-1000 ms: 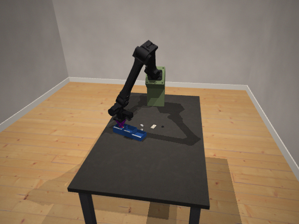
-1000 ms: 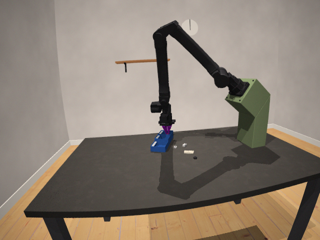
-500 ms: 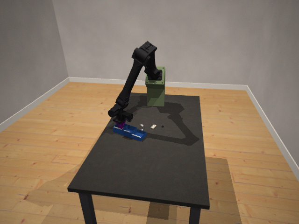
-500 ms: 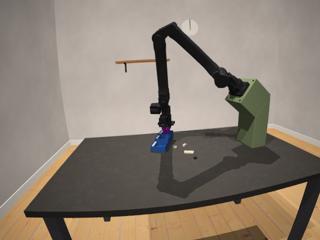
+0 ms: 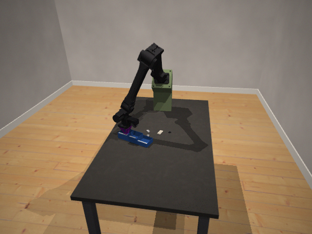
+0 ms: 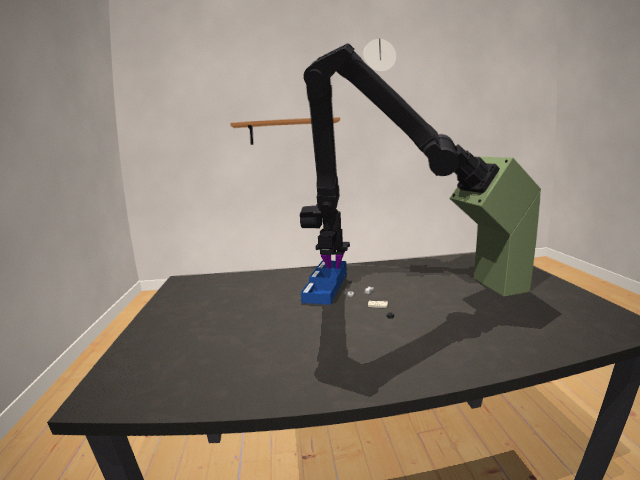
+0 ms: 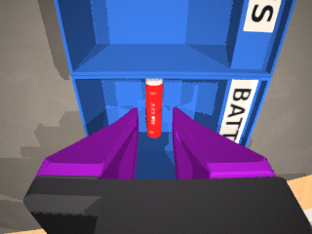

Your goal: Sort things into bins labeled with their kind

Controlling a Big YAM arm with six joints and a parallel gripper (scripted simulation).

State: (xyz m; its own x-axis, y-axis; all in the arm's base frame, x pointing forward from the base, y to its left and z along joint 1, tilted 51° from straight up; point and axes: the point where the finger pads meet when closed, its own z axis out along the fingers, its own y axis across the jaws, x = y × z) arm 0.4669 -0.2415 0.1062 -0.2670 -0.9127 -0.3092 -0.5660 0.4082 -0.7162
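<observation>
My gripper is now 1 cm above the red battery. Also, from my hand: grey nut 16 cm to the left, 2 cm below, 1 cm behind; then cream domino 25 cm to the left, 6 cm behind, 2 cm below; then dark hex nut 32 cm to the left, 7 cm behind, 2 cm below.
</observation>
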